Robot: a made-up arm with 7 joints.
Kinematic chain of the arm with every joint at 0, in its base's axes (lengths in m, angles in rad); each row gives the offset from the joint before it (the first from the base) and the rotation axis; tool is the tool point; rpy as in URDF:
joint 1: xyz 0 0 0.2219 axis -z
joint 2: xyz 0 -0.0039 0.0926 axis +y
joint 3: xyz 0 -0.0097 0.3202 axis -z
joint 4: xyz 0 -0.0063 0.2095 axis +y
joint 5: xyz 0 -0.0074 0.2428 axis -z
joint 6: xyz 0 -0.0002 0.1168 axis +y
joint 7: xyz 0 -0.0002 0.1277 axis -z
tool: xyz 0 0 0 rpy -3.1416 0 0
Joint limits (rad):
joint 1: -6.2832..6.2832
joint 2: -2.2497..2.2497
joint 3: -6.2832..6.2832
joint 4: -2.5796..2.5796
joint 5: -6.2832..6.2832
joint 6: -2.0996..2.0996
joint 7: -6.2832..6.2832
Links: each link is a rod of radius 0.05 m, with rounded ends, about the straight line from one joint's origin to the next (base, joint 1, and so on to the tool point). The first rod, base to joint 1, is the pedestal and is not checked.
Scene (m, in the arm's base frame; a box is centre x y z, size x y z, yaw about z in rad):
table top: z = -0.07
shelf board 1: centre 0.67 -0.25 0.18 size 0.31 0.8 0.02 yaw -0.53
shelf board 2: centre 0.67 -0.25 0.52 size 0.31 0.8 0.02 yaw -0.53
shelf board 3: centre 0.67 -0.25 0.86 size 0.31 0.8 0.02 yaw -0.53
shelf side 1: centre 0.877 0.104 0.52 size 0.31 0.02 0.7 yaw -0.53
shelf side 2: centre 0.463 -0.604 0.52 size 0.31 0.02 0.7 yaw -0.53
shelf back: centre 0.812 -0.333 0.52 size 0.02 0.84 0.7 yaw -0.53
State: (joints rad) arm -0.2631 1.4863 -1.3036 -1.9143 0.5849 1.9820 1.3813
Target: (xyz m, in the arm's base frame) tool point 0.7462 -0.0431 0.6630
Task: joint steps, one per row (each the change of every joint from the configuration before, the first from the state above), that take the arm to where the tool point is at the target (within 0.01 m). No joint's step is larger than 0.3 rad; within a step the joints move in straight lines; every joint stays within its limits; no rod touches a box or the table.
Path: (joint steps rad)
1: -0.0641 -0.0369 0.0252 -0.2218 0.0594 0.0392 0.0000
2: -0.0640 -0.0369 0.0252 -0.2217 0.0595 0.0392 0.0000
3: -0.0641 -0.0368 0.0252 -0.2218 0.0594 0.0392 0.0000
4: -0.1467 -0.0865 0.0968 0.1995 -0.1073 -0.0462 0.0000
5: -0.1466 -0.0864 0.0968 0.1994 -0.1073 -0.0461 0.0000
6: -0.1467 -0.0864 0.0969 0.1995 -0.1074 -0.0462 0.0000
7: 0.1786 0.0158 -0.0790 0.2601 -0.0075 -0.1102 0.0000
8: 0.1785 0.0159 -0.0789 0.2602 -0.0075 -0.1101 0.0000
9: 0.1786 0.0159 -0.0789 0.2602 -0.0075 -0.1102 0.0000

